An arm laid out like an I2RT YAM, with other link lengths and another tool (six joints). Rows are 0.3 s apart.
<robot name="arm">
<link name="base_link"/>
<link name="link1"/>
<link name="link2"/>
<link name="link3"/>
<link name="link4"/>
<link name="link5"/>
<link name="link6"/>
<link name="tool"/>
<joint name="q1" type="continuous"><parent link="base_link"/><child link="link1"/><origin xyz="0 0 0.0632" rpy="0 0 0"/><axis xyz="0 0 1"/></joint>
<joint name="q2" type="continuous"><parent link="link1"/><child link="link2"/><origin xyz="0.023 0.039 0.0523" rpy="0 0 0"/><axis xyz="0 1 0"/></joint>
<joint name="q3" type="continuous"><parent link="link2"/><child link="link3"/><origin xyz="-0.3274 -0.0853 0" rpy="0 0 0"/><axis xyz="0 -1 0"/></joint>
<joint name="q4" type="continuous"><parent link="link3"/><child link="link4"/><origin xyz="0.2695 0.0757 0.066" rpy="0 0 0"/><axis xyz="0 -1 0"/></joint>
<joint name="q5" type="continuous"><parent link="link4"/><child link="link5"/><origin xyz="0.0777 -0.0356 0.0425" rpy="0 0 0"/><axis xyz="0 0 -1"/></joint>
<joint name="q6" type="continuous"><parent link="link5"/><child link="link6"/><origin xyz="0.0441 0 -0.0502" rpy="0 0 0"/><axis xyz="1 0 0"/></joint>
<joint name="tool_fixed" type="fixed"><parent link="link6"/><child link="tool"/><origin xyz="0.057 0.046 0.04" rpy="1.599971 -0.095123 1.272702"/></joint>
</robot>
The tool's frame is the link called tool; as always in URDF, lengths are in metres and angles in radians. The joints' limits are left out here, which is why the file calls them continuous.
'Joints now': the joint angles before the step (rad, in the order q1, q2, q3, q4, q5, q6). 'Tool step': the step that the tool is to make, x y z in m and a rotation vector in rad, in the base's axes. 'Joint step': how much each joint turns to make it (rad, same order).
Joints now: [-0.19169 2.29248 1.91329 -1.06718 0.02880 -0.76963]
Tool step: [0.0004 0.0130 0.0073 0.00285 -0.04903 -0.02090]
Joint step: [0.02336 -0.04490 -0.05818 0.05982 -0.00495 0.04549]
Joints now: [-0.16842 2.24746 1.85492 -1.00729 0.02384 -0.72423]
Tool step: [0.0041 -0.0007 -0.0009 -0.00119 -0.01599 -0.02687]
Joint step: [0.00067 0.00001 -0.00501 0.02029 0.00342 0.02738]
